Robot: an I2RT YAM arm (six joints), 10 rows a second.
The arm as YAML. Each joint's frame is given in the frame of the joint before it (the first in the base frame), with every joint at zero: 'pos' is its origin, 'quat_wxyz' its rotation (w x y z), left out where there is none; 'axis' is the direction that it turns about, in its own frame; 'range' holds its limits. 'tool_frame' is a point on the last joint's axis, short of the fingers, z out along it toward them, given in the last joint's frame.
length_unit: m
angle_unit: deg
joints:
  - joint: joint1
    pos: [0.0, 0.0, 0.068]
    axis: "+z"
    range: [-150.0, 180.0]
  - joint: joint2
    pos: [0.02, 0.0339, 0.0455]
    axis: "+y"
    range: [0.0, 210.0]
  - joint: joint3
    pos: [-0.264, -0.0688, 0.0]
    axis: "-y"
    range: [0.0, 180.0]
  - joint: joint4
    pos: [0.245, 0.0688, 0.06]
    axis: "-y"
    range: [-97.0, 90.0]
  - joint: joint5
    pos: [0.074, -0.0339, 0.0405]
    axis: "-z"
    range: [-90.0, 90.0]
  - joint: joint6
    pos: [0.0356, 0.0, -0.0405]
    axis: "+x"
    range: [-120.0, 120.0]
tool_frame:
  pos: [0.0, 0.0, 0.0]
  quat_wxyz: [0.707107, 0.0, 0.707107, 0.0]
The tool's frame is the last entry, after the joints.
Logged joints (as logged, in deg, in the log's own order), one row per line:
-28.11, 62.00, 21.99, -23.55, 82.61, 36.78
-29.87, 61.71, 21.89, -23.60, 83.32, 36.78
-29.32, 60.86, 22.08, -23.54, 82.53, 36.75
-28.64, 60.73, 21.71, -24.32, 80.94, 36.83
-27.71, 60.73, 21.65, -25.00, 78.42, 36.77
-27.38, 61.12, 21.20, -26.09, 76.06, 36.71
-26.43, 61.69, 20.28, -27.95, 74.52, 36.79
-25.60, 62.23, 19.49, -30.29, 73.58, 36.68
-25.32, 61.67, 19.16, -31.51, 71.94, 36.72
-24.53, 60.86, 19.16, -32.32, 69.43, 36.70
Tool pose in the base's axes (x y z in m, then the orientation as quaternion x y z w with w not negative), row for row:
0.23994, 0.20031, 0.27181, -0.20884, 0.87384, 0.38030, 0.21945
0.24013, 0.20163, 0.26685, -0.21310, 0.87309, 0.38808, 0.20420
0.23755, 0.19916, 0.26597, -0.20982, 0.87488, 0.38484, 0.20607
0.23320, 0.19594, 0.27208, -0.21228, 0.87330, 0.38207, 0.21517
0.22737, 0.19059, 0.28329, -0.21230, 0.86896, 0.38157, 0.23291
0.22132, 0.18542, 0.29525, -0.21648, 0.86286, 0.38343, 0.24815
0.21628, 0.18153, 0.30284, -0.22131, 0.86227, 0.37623, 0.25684
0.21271, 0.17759, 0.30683, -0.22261, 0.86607, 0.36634, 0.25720
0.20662, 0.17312, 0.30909, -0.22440, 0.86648, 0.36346, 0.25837
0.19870, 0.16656, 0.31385, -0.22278, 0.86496, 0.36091, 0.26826
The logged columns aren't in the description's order. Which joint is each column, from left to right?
Columns, left to right: joint5, joint3, joint6, joint4, joint2, joint1.
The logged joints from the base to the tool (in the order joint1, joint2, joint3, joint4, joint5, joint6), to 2 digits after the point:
36.78, 82.61, 62.00, -23.55, -28.11, 21.99
36.78, 83.32, 61.71, -23.60, -29.87, 21.89
36.75, 82.53, 60.86, -23.54, -29.32, 22.08
36.83, 80.94, 60.73, -24.32, -28.64, 21.71
36.77, 78.42, 60.73, -25.00, -27.71, 21.65
36.71, 76.06, 61.12, -26.09, -27.38, 21.20
36.79, 74.52, 61.69, -27.95, -26.43, 20.28
36.68, 73.58, 62.23, -30.29, -25.60, 19.49
36.72, 71.94, 61.67, -31.51, -25.32, 19.16
36.70, 69.43, 60.86, -32.32, -24.53, 19.16

